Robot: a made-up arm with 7 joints.
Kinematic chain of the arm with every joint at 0, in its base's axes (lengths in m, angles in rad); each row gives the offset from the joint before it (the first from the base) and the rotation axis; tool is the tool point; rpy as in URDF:
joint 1: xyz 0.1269 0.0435 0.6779 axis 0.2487 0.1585 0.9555
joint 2: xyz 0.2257 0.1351 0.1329 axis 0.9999 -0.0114 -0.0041
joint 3: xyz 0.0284 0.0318 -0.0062 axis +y
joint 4: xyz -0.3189 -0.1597 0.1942 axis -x
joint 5: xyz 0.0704 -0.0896 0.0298 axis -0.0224 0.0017 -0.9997
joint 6: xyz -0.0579 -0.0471 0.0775 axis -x
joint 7: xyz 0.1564 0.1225 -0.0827 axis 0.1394 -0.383 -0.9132
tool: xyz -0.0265 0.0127 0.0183 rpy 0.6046 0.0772 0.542
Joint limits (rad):
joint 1: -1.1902..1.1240
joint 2: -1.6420..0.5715
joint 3: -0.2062..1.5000
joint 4: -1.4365..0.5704
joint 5: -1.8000..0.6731
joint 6: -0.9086..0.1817
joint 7: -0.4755..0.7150
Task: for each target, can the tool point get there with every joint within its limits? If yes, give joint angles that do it. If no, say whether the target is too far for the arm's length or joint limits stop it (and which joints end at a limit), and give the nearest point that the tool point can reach.
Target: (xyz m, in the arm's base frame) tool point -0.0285 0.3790 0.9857
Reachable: yes | joints 0.3734 -1.3855 0.0843 0.4093 -1.2054 -0.2454 0.3127
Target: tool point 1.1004 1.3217 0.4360
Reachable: no: too far | nearest point 0.6282 0.6532 0.8467 | short by 0.916 m
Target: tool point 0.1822 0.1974 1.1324
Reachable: yes | joints 0.6385 -0.5879 0.1493 -0.2502 -0.0746 -0.1241 -0.1097
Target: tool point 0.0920 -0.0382 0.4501
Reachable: no: joint limits stop it (at a limit: joint 1, joint 2, joint 3, joint 4, joint 5) | nearest point 0.2211 -0.1501 0.6692 | short by 0.278 m
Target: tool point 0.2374 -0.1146 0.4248
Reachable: no: joint limits stop it (at a limit: joint 1, joint 2, joint 3, joint 4, joint 5, joint 6) | nearest point 0.2291 -0.1567 0.6623 | short by 0.241 m
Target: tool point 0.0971 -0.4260 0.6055
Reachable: no: joint limits stop it (at a limit: joint 2, joint 3, joint 5, joint 6, joint 7) | nearest point 0.1338 -0.2166 0.7293 | short by 0.246 m
